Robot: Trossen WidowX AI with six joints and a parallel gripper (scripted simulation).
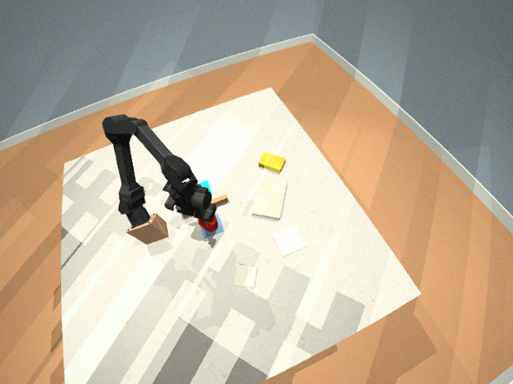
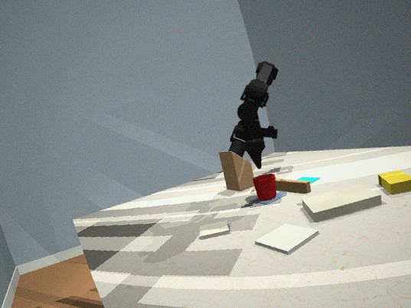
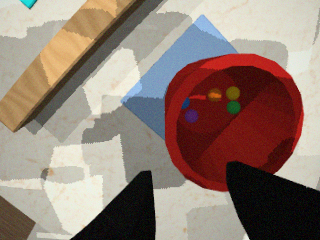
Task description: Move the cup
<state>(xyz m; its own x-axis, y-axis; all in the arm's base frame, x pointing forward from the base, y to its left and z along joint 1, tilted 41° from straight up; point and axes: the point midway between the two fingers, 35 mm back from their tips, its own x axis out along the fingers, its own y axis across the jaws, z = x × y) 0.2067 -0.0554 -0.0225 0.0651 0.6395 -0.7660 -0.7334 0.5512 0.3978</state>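
Now: the red cup 30 mm ahead of my gripper tip, 20 mm to the right of it and 60 mm below it. Round my gripper tip: wooden bar 30 mm ahead, 80 mm to the left, 90 mm below; then light blue pad 30 mm ahead, 10 mm to the right, 110 mm below; then cyan pad 40 mm ahead, 170 mm to the left, 110 mm below.
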